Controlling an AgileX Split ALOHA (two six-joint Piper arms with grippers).
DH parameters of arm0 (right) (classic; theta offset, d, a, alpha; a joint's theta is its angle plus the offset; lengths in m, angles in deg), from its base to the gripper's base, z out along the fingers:
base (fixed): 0 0 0 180
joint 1: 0 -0.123 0 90
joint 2: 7.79 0 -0.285 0
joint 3: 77.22 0 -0.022 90
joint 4: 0 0.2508 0 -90
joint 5: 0 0 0.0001 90
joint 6: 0 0.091 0 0
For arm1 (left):
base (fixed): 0 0 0 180
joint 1: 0 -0.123 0 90
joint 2: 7.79 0 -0.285 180
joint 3: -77.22 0 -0.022 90
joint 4: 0 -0.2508 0 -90
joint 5: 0 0 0.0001 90
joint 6: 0 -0.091 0 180
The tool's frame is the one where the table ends.
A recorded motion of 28 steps. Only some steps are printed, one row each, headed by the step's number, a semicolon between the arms.
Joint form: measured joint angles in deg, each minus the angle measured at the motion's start. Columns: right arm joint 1, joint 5, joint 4, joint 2, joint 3, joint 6; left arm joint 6, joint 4, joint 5, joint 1, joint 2, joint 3.
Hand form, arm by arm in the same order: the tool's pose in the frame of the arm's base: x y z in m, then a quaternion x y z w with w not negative. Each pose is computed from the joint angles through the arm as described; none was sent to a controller.
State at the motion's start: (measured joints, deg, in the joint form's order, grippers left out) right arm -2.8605 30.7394 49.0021 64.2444 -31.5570 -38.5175; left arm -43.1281 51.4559 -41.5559 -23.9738 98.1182 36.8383
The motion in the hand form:
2: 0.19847 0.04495 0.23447 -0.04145 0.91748 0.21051 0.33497; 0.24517 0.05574 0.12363 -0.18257 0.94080 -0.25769 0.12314
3: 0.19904 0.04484 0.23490 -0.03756 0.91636 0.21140 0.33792; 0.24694 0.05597 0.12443 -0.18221 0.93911 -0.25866 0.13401
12: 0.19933 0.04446 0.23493 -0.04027 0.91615 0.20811 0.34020; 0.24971 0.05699 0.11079 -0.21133 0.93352 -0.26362 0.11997
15: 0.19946 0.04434 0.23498 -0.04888 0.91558 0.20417 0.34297; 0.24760 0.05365 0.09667 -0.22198 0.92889 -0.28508 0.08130
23: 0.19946 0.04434 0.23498 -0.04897 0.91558 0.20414 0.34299; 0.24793 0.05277 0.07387 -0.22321 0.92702 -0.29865 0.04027
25: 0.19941 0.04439 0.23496 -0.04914 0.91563 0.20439 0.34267; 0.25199 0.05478 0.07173 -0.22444 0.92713 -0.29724 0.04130
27: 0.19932 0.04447 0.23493 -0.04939 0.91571 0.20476 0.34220; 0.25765 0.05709 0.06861 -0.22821 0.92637 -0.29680 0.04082
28: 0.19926 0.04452 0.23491 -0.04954 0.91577 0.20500 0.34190; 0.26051 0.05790 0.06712 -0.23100 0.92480 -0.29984 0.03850
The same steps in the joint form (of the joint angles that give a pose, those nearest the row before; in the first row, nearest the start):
2: 0.00 -0.70 1.05 0.00 0.00 -1.00; -4.91 4.39 1.34 0.00 0.22 0.00
3: 0.00 -1.08 1.56 0.00 0.00 -1.07; -6.51 6.10 1.79 0.00 0.17 0.00
12: 0.00 -1.36 1.40 0.00 0.00 -1.40; -6.48 8.69 3.09 0.05 3.42 0.00
15: 0.00 -1.48 1.39 0.00 0.00 -2.52; -5.72 8.70 1.02 0.05 6.94 0.00
23: 0.00 -1.48 1.39 0.00 0.00 -2.54; -6.89 8.70 0.12 0.05 12.81 0.91
25: 0.00 -1.43 1.39 0.00 0.00 -2.54; -6.76 8.70 0.30 0.05 13.70 1.90
27: 0.00 -1.36 1.39 0.00 0.00 -2.54; -6.22 8.70 0.36 0.11 15.00 3.30
28: 0.00 -1.31 1.39 0.00 0.00 -2.53; -5.76 8.70 -0.03 0.11 15.73 4.07

